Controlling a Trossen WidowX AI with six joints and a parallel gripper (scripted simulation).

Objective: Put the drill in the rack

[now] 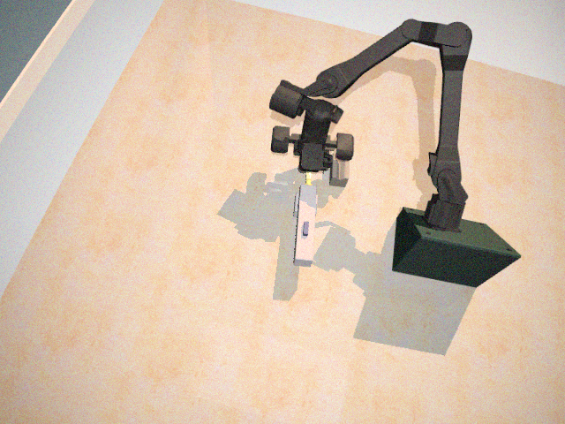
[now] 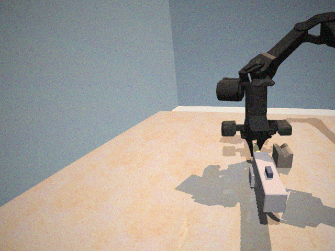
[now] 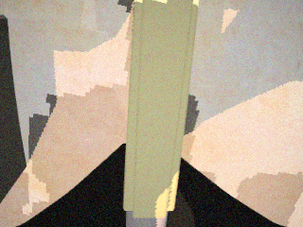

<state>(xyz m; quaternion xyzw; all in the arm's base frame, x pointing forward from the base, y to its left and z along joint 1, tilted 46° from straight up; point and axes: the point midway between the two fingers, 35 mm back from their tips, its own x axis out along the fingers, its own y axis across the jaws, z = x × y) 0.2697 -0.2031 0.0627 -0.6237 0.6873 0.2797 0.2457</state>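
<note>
Now: the drill 4 cm to the left of my gripper tip and 4 cm above it. The rest, counted from my gripper tip: dark key (21 cm to the left, 4 cm above); rack (8 cm behind, 2 cm to the left, 1 cm above).
</note>
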